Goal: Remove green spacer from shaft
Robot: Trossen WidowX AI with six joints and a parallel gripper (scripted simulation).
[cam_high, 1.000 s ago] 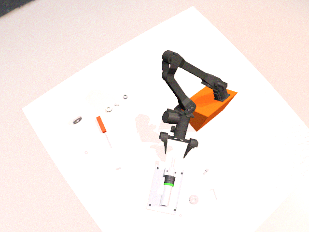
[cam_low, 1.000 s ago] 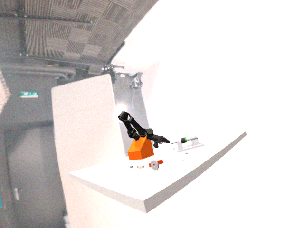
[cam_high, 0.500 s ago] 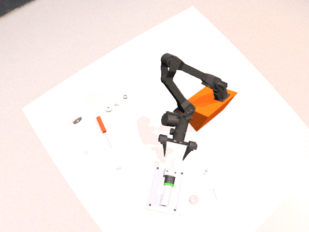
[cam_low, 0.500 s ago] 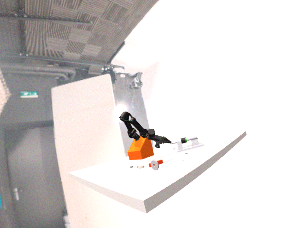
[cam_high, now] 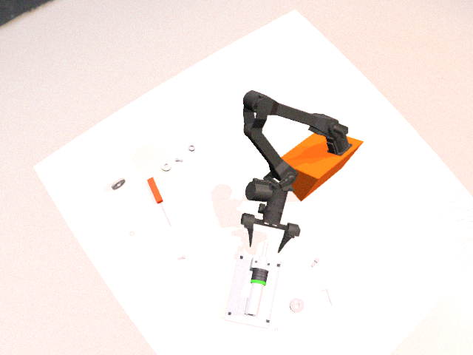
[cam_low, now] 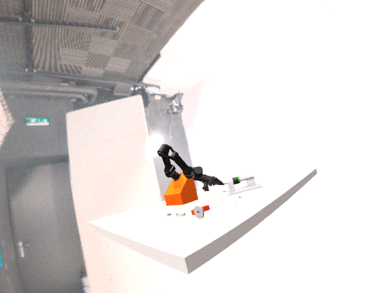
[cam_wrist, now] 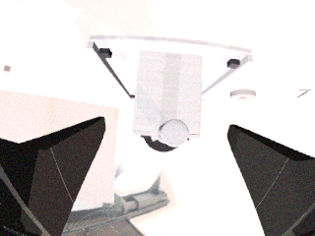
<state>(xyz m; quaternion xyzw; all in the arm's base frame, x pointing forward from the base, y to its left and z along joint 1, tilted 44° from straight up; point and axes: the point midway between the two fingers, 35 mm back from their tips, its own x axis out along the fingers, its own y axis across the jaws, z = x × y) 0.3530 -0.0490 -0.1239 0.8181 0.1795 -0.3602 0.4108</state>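
Now: gripper tip 50 mm short of the shaft and 40 mm to the right of it. From my gripper tip the other things lie so: bolt (120 mm behind, 150 mm to the left, 70 mm below); green spacer (90 mm ahead, 60 mm to the left).
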